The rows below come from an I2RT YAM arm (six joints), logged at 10 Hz.
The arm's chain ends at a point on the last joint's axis. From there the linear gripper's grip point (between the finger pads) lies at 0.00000 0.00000 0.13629 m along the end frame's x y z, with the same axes.
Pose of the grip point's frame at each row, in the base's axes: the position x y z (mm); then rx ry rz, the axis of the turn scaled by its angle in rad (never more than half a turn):
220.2 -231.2 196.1 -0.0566 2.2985 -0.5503
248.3 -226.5 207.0 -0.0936 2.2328 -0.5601
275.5 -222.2 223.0 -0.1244 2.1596 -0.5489
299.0 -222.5 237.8 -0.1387 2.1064 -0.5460
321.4 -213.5 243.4 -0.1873 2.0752 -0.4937
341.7 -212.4 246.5 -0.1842 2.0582 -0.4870
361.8 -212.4 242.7 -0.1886 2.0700 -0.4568
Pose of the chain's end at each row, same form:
126.0 -180.7 280.6 -0.0566 2.2985 -0.5503
147.9 -177.0 284.8 -0.0936 2.2328 -0.5601
168.4 -175.8 293.4 -0.1244 2.1596 -0.5489
187.6 -177.8 302.4 -0.1387 2.1064 -0.5460
206.0 -176.6 305.8 -0.1873 2.0752 -0.4937
225.1 -176.3 307.1 -0.1842 2.0582 -0.4870
245.3 -179.1 305.2 -0.1886 2.0700 -0.4568

